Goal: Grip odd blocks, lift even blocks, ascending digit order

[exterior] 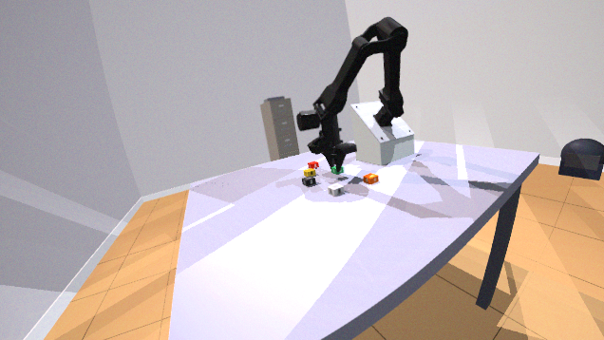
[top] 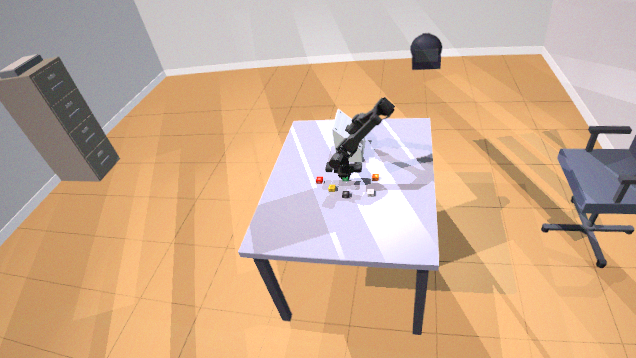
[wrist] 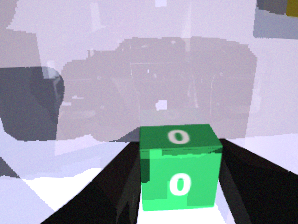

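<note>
The green block is 1 cm behind my gripper tip. Round my gripper tip: red block: 2 cm ahead, 14 cm to the right; black block: 11 cm ahead, 3 cm to the left; yellow block: 8 cm ahead, 5 cm to the right.
</note>
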